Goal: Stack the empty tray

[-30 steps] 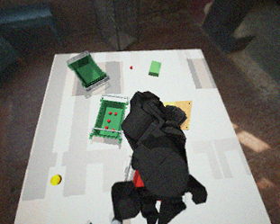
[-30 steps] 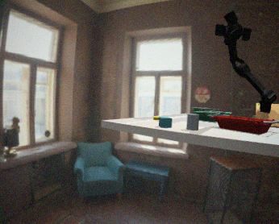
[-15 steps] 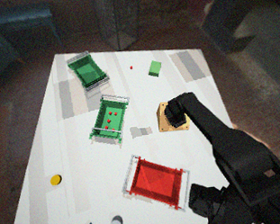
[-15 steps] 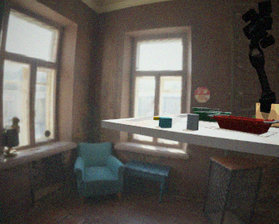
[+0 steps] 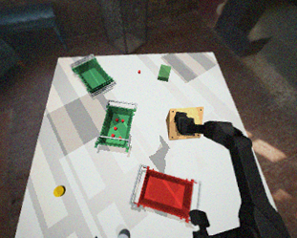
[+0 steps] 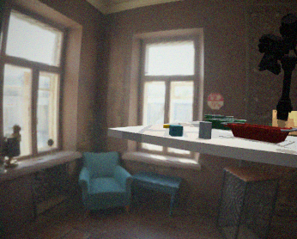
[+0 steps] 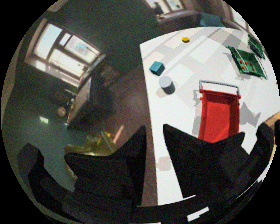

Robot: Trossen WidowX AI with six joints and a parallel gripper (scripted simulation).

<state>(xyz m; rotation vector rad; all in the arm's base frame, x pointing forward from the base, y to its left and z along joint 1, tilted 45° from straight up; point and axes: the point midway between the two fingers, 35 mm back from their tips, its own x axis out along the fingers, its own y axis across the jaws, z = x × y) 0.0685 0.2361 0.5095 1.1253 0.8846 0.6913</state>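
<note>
Right now my gripper tip is 250 mm above the red tray, 150 mm to the left of it and 20 mm short of it. The rest, counted from my gripper tip: yellow disc 560 mm ahead, 280 mm below, 130 mm to the right; then grey cylinder 260 mm below, 210 mm ahead, 40 mm to the left; then cyan block 330 mm ahead, 270 mm below, 90 mm to the left.
</note>
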